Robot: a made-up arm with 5 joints.
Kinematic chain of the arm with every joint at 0, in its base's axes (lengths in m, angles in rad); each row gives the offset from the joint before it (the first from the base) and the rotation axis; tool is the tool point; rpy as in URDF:
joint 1: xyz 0.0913 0 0.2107 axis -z
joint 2: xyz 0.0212 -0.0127 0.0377 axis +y
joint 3: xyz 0.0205 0 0.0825 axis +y
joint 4: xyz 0.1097 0 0.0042 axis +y
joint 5: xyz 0.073 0.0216 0 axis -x
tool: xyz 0 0 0 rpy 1.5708 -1.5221 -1.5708
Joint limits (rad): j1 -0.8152..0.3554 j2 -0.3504..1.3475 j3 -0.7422..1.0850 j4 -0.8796..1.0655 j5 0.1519..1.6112
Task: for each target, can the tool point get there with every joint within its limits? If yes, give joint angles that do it. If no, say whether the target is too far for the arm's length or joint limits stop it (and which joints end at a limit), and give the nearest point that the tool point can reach.
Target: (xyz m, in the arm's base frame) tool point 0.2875 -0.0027 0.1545
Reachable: yes | joints 0.0591 0.8288 -0.1887 0.7976 1.0752
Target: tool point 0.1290 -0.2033 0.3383
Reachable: no: joint limits stop it (at a limit: joint 1, joint 2, joint 4) | nearest point 0.2526 -0.0504 0.3419 | short by 0.197 m
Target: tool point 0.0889 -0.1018 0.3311
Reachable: no: joint limits stop it (at a limit: joint 1, joint 2, joint 3, joint 4) | nearest point 0.0555 -0.0250 0.1975 | short by 0.158 m
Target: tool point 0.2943 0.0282 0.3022
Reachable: yes | joints -0.0947 -0.1484 0.1782 0.4203 0.8139
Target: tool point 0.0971 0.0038 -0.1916
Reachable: no: too far | nearest point 0.1468 0.0364 0.0684 | short by 0.267 m
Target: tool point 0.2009 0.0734 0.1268
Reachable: yes | joints -0.5225 0.6278 0.6566 0.1445 1.2407
